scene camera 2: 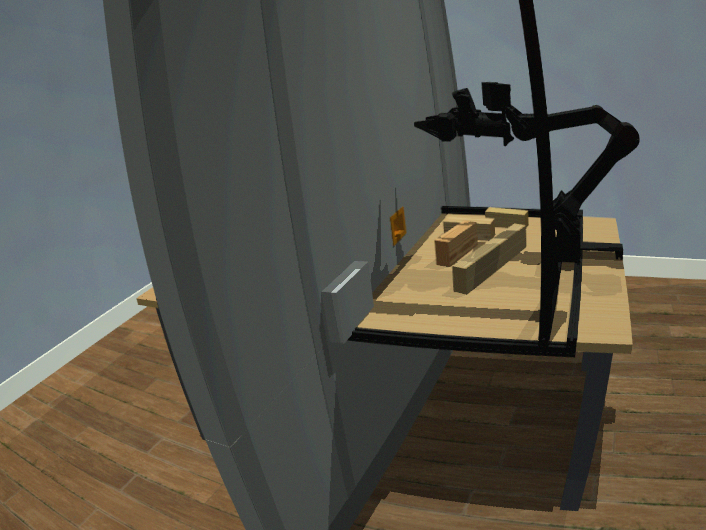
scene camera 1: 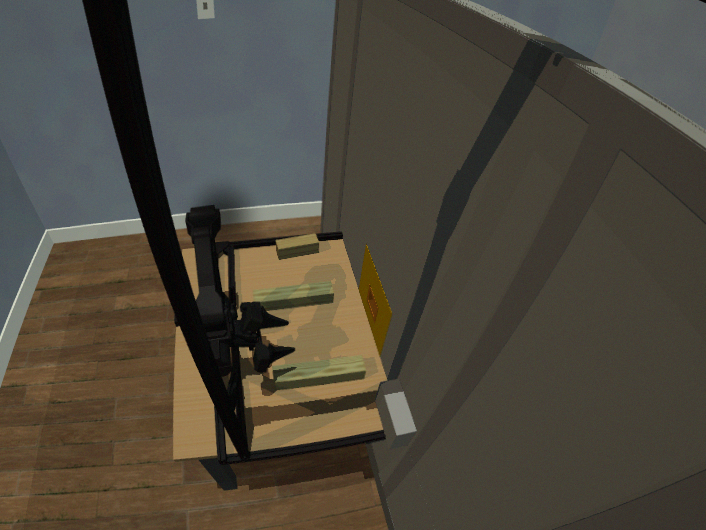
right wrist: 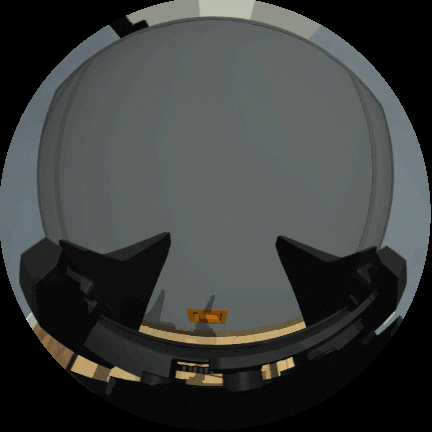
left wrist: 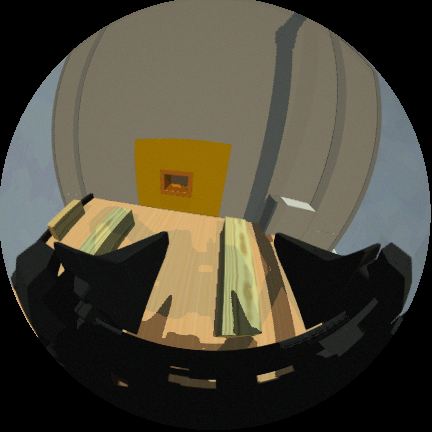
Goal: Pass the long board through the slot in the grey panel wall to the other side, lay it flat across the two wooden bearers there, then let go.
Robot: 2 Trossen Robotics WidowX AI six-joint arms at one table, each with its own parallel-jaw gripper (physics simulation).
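Frame: origin at the left arm's base, x ahead, y left, z up, level; metres.
Seen in the pictures: left gripper, fingertip midpoint: [scene camera 1: 291, 336] [left wrist: 222, 238]; right gripper, fingertip midpoint: [scene camera 2: 420, 121] [right wrist: 225, 240]; right arm's base, link origin: [scene camera 2: 568, 257].
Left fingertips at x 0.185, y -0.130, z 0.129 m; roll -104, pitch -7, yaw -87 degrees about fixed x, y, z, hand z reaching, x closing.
A point is followed by its place in that frame.
Two long pale green boards, a nearer one [scene camera 1: 319, 373] @(x 0.247, y -0.191, z 0.027 m) [left wrist: 241, 270] @(x 0.225, y -0.179, z 0.028 m) and a farther one [scene camera 1: 293, 294] @(x 0.217, y 0.086, z 0.028 m) [left wrist: 112, 227] @(x 0.265, y 0.078, z 0.028 m), lie flat on the table before the grey panel wall [scene camera 1: 513, 285] @(x 0.431, y -0.433, z 0.619 m) [scene camera 2: 364, 142] @(x 0.482, y -0.148, z 0.303 m). Which is the task's board I cannot tell. The orange-framed slot [left wrist: 176, 195] @(x 0.432, y -0.019, z 0.032 m) sits in a yellow plate. My left gripper [scene camera 1: 290, 336] @(x 0.185, y -0.130, z 0.129 m) [left wrist: 222, 238] @(x 0.185, y -0.130, z 0.129 m) is open and empty, above the table near the nearer board. My right gripper [scene camera 2: 420, 125] @(x 0.565, y 0.000, z 0.325 m) [right wrist: 225, 240] @(x 0.565, y 0.000, z 0.325 m) is open and empty, high above the other side. There lie a long beam [scene camera 2: 490, 259] @(x 0.728, y -0.087, z 0.021 m) and a reddish block [scene camera 2: 444, 252] @(x 0.605, y -0.046, z 0.016 m); which are bearers is unclear.
A short block [scene camera 1: 297, 247] @(x 0.257, y 0.293, z 0.024 m) lies at the back of the left arm's table. Another short block [scene camera 2: 506, 215] @(x 0.715, y 0.247, z 0.018 m) and a crosswise piece [scene camera 2: 486, 228] @(x 0.675, y 0.137, z 0.015 m) lie at the back in scene camera 2. A grey box [scene camera 1: 400, 413] @(x 0.407, y -0.363, z 0.081 m) [scene camera 2: 350, 302] @(x 0.512, y -0.368, z 0.038 m) juts from the wall. Dark posts and rails frame both tables.
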